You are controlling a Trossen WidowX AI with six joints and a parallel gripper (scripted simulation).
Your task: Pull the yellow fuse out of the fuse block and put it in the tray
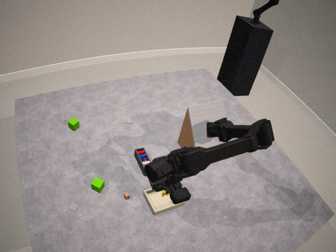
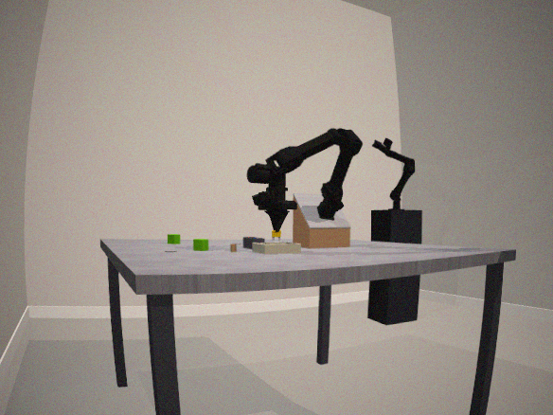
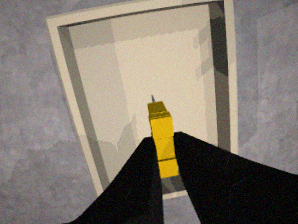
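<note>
The yellow fuse lies 1 cm below my gripper tip. Also, from my gripper tip: cube: 14 cm ahead, 6 cm below, 4 cm to the right; then tray: 7 cm below.
</note>
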